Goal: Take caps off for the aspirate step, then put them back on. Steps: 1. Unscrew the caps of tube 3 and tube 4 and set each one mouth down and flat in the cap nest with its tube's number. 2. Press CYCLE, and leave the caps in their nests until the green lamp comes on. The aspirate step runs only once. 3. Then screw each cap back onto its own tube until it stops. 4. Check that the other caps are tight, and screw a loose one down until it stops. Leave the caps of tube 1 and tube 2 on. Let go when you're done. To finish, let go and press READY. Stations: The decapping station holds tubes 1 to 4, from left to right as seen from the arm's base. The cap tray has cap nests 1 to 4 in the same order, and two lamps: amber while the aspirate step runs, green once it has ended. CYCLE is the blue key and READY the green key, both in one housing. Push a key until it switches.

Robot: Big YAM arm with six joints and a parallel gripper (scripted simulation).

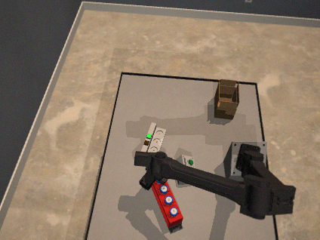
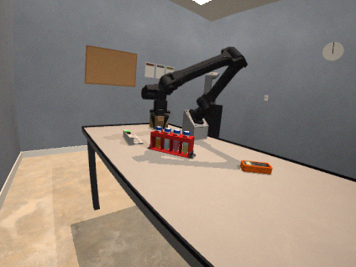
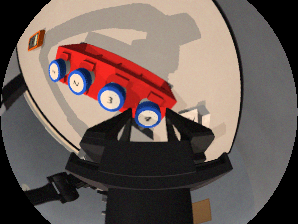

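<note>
My hand is right at the blue tube cap. Also, from my hand: green key (140 mm behind, 130 mm to the right, 50 mm below); key housing (120 mm behind, 110 mm to the right, 60 mm below); blue key (150 mm behind, 80 mm to the right, 50 mm below).
</note>
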